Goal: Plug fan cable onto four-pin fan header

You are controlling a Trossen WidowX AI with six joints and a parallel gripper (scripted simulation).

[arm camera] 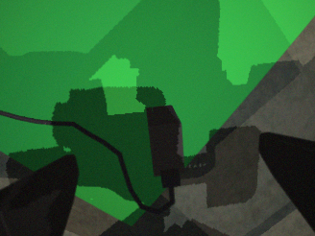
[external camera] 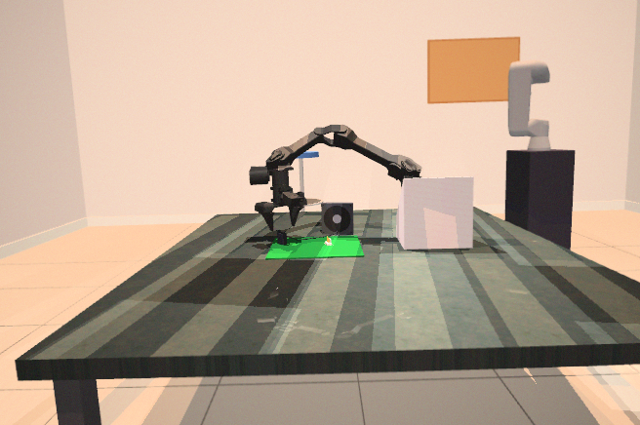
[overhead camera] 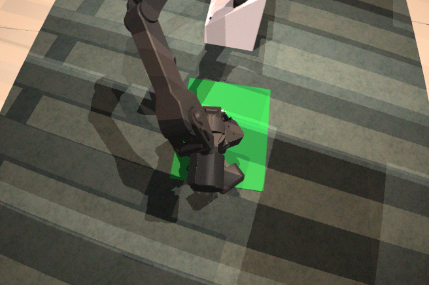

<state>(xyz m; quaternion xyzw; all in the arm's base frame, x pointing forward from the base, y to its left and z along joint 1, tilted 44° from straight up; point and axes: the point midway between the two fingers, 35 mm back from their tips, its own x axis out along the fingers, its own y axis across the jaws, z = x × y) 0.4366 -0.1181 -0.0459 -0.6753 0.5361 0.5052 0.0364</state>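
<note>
Now: gripper tip 40 mm above the dark fan plug, 10 mm to the left of it and 10 mm short of it. Also, from my gripper tip: dark square fan: 200 mm behind, 130 mm to the right; four-pin header: 150 mm behind, 60 mm below, 20 mm to the left; green board: 110 mm behind, 70 mm below, 40 mm to the left.
</note>
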